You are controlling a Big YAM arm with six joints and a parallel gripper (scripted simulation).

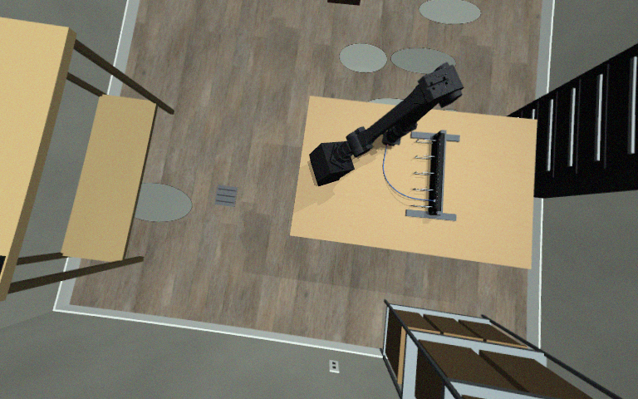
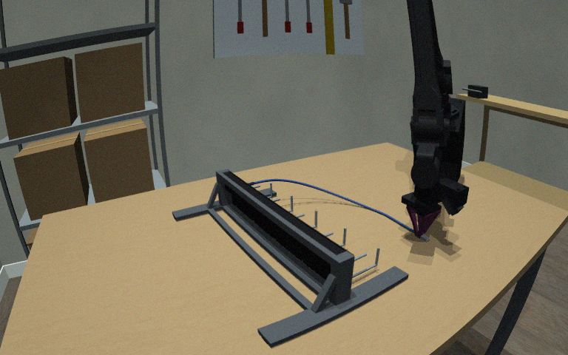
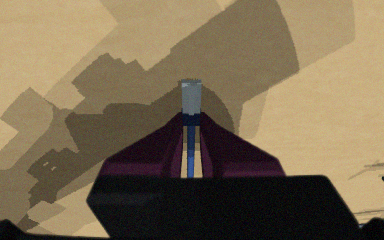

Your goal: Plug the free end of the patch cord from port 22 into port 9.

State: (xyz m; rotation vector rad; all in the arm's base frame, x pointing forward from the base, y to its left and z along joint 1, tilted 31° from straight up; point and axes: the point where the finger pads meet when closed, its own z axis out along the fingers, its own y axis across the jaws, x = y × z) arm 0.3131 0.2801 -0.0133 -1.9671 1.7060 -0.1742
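Right now the grey plug is 20 mm to the left of my hand.
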